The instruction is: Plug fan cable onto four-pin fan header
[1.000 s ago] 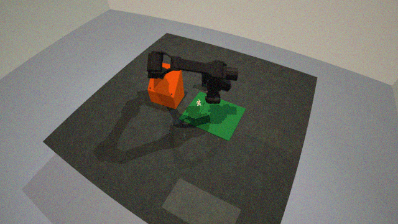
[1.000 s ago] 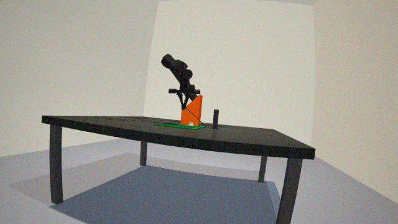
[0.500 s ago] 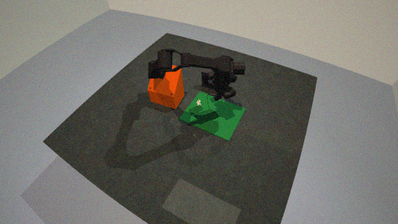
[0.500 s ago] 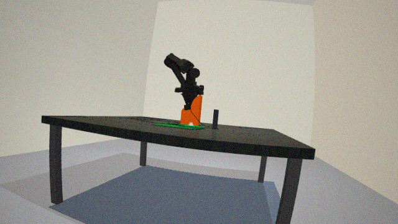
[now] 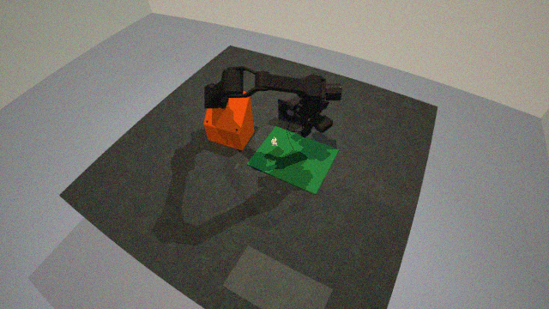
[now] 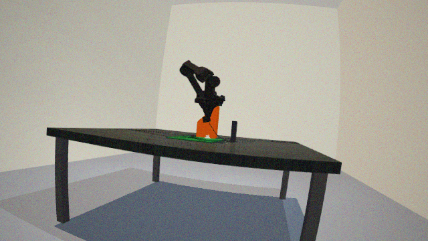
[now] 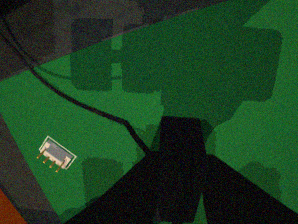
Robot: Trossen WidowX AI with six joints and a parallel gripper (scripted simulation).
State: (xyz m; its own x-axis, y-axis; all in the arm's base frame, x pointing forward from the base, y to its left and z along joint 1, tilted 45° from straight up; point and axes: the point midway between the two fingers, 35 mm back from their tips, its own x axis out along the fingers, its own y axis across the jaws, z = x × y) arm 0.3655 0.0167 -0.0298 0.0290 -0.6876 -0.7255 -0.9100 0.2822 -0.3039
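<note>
Right now my gripper tip is 14 cm above the green board, 6 cm to the left of it and 3 cm past it. The rest, counted from my gripper tip: dark fan plug 1 cm to the right, 1 cm below; then dark square fan 13 cm to the left, 12 cm behind, 6 cm below.
</note>
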